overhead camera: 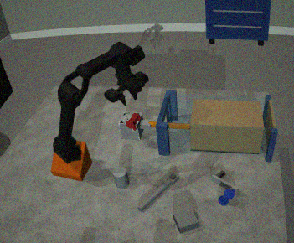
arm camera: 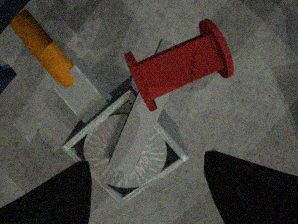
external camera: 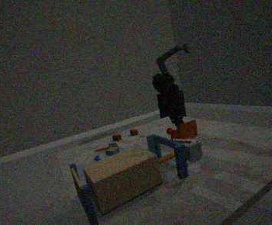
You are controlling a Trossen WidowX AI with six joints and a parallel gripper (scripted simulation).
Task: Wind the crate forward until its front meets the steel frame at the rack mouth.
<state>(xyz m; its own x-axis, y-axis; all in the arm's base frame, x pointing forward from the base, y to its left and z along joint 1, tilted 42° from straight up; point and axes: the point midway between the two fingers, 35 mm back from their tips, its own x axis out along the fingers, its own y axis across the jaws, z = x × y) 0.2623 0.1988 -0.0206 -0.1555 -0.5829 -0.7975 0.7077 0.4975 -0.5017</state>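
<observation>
My gripper tip is 10 mm short of the red handle, 40 mm to the left of it and 80 mm above it. The rest, counted from my gripper tip: winch handle with red knob: 110 mm below; then grey block: 220 mm ahead, 440 mm to the right, 200 mm below; then grey winch: 40 mm behind, 50 mm to the left, 180 mm below.
</observation>
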